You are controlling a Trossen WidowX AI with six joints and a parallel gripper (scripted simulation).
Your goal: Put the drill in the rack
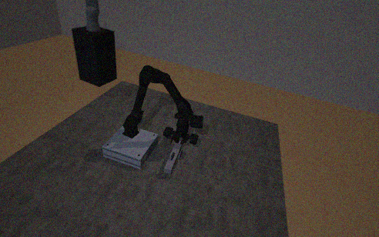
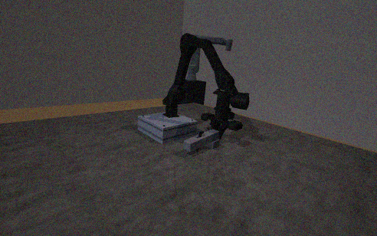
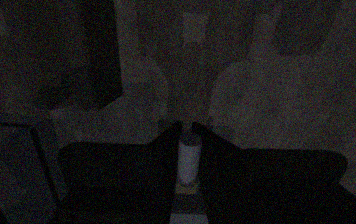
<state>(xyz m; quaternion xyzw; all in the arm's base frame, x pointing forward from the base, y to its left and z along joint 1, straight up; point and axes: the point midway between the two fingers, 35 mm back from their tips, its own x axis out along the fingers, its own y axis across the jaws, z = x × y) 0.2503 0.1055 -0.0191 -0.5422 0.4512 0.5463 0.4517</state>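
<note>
Now: the drill 50 mm to the right of my gripper tip, 30 mm above it and 10 mm ahead of it. From my gripper tip the other things lie so: dark key (140 mm to the right, 30 mm ahead, 30 mm above); grey fixture block (110 mm to the right, 20 mm ahead, 20 mm above).
</note>
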